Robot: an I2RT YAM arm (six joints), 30 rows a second.
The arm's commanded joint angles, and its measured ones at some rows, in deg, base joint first. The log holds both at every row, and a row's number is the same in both.
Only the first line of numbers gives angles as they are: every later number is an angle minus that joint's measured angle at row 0.
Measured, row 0:
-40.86, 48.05, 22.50, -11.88, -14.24, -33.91
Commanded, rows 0 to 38:
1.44, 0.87, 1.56, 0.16, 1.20, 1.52
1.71, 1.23, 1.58, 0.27, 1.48, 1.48
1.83, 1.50, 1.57, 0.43, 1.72, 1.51
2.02, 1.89, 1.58, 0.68, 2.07, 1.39
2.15, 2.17, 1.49, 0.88, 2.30, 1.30
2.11, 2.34, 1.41, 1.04, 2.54, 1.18
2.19, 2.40, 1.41, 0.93, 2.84, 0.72
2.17, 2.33, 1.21, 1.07, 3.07, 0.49
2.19, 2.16, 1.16, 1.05, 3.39, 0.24
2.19, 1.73, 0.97, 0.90, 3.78, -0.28
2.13, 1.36, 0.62, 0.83, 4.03, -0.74
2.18, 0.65, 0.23, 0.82, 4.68, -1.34
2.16, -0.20, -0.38, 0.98, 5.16, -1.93
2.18, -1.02, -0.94, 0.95, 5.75, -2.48
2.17, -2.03, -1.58, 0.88, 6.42, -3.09
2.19, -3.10, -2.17, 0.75, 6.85, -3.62
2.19, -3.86, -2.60, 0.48, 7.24, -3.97
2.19, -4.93, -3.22, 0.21, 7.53, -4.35
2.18, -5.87, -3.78, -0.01, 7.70, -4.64
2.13, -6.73, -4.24, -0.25, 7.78, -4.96
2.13, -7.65, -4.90, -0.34, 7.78, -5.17
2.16, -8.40, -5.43, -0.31, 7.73, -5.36
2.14, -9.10, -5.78, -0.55, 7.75, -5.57
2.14, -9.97, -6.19, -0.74, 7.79, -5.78
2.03, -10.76, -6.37, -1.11, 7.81, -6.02
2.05, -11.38, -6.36, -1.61, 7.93, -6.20
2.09, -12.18, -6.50, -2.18, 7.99, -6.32
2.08, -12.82, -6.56, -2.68, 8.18, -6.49
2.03, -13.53, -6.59, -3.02, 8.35, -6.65
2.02, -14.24, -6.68, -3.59, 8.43, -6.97
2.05, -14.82, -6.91, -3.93, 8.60, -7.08
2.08, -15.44, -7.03, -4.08, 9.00, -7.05
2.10, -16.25, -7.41, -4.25, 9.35, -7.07
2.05, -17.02, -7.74, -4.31, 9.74, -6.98
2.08, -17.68, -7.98, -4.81, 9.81, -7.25
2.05, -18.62, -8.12, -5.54, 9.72, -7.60
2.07, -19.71, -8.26, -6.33, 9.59, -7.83
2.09, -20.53, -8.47, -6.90, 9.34, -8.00
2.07, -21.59, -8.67, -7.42, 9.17, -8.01
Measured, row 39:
1.94, -19.63, -7.78, -4.50, 9.25, -7.04
